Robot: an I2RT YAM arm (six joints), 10 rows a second.
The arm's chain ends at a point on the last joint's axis. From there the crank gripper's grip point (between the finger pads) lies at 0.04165 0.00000 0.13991 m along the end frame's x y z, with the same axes.
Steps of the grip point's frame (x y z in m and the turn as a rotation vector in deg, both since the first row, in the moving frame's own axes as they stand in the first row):
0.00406, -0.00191, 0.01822, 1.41, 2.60, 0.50
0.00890, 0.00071, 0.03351, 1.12, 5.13, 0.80
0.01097, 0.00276, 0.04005, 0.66, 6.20, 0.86
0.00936, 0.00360, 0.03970, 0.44, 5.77, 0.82
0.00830, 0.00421, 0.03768, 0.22, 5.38, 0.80
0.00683, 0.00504, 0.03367, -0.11, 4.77, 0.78
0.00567, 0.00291, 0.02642, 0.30, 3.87, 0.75
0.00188, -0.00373, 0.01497, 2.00, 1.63, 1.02
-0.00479, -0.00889, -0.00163, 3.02, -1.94, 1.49
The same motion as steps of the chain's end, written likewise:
-0.00226, 0.00112, 0.02029, 1.41, 2.60, 0.50
-0.00346, 0.00274, 0.03782, 1.12, 5.13, 0.80
-0.00390, 0.00361, 0.04537, 0.66, 6.20, 0.86
-0.00450, 0.00396, 0.04460, 0.44, 5.77, 0.82
-0.00463, 0.00407, 0.04220, 0.22, 5.38, 0.80
-0.00465, 0.00413, 0.03762, -0.11, 4.77, 0.78
-0.00368, 0.00303, 0.02955, 0.30, 3.87, 0.75
-0.00212, 0.00035, 0.01628, 2.00, 1.63, 1.02
-0.00011, -0.00250, -0.00279, 3.02, -1.94, 1.49

